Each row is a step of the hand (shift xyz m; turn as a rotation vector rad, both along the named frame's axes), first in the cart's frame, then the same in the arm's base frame.
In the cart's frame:
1: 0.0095 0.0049 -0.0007 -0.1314 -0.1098 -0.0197
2: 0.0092 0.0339 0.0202 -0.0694 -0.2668 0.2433
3: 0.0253 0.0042 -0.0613 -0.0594 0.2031 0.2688
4: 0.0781 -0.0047 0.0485 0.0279 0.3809 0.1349
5: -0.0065 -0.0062 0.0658 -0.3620 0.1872 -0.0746
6: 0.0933 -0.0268 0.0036 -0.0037 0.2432 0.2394
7: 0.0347 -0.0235 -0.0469 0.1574 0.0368 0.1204
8: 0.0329 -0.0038 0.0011 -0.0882 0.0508 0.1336
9: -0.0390 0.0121 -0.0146 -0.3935 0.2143 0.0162
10: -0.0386 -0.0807 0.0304 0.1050 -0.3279 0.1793
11: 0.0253 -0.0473 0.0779 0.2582 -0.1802 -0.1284
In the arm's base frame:
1: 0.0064 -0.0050 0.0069 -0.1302 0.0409 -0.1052
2: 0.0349 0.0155 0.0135 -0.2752 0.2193 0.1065
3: 0.0085 -0.0649 -0.0113 0.1896 0.2780 0.0615
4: 0.0084 0.0008 0.0917 0.3799 0.1348 0.0398
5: -0.0074 0.0589 0.0298 0.1240 0.1393 -0.3700
6: -0.0108 -0.0473 0.0842 0.2386 0.2279 0.0873
7: -0.0172 -0.0600 0.0080 0.0624 0.0251 0.1900
8: 0.0018 -0.0163 0.0288 0.0350 0.1639 -0.0117
9: 0.0054 0.0087 -0.0421 0.1452 0.2353 -0.3529
10: -0.0861 0.0386 -0.0051 -0.3060 0.0696 0.2284
11: -0.0426 0.0492 0.0687 -0.1340 -0.2584 0.1757

